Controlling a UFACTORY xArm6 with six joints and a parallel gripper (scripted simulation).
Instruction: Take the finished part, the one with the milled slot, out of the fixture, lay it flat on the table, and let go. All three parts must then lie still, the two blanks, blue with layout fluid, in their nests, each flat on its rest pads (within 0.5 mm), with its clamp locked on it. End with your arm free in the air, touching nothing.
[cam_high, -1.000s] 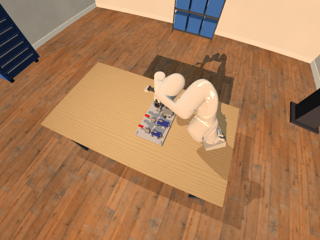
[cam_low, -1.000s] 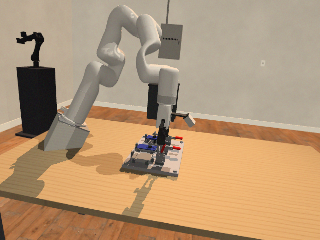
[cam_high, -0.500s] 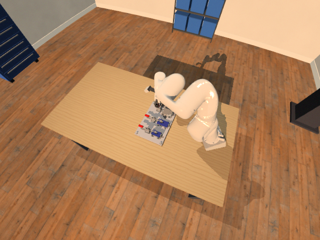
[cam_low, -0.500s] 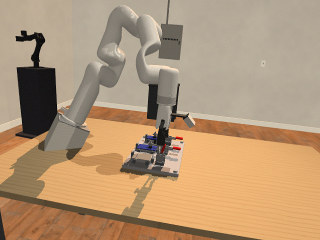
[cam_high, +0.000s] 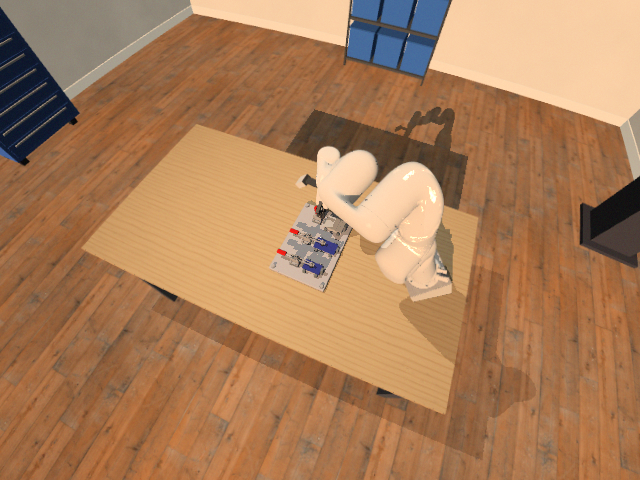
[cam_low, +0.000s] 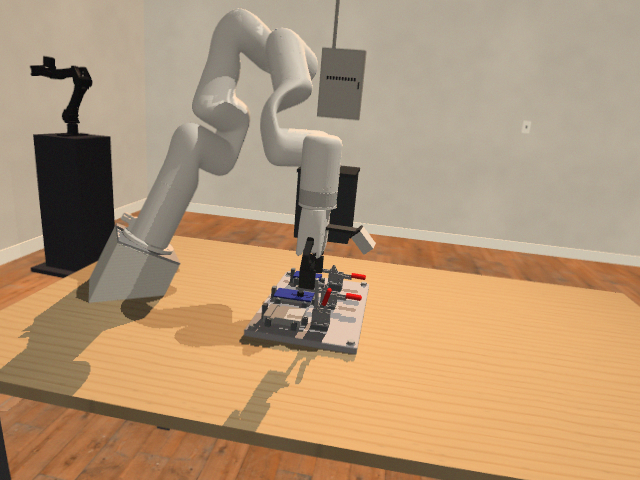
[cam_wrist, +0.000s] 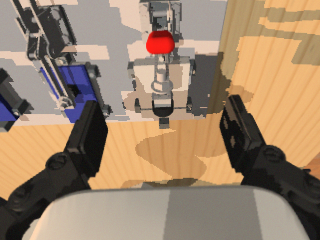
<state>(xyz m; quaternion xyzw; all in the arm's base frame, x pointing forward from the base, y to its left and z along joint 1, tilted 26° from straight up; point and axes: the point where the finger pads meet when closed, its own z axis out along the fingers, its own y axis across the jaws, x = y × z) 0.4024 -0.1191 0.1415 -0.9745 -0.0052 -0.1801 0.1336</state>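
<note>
The grey finished part lies 6 cm behind my hand and 10 cm below it. Also, from my hand: grey fixture plate 1 cm behind, 11 cm to the left, 12 cm below; then blue blank 6 cm behind, 11 cm to the left, 10 cm below.
</note>
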